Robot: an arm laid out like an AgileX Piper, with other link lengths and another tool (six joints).
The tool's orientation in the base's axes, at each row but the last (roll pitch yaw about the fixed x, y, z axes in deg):
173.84 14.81 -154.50
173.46 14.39 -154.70
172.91 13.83 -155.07
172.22 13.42 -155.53
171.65 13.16 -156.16
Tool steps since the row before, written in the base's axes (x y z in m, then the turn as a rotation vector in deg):
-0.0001 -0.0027 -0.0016 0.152 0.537 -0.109
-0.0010 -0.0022 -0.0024 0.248 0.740 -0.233
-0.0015 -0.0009 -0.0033 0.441 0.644 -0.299
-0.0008 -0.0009 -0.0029 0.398 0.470 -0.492
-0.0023 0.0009 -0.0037 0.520 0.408 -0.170
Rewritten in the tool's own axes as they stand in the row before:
0.0016 -0.0025 0.0010 -0.328 0.395 0.243
0.0024 -0.0018 0.0017 -0.466 0.518 0.422
0.0025 -0.0005 0.0027 -0.580 0.339 0.497
0.0017 -0.0008 0.0025 -0.428 0.178 0.638
0.0025 0.0013 0.0034 -0.585 0.116 0.332

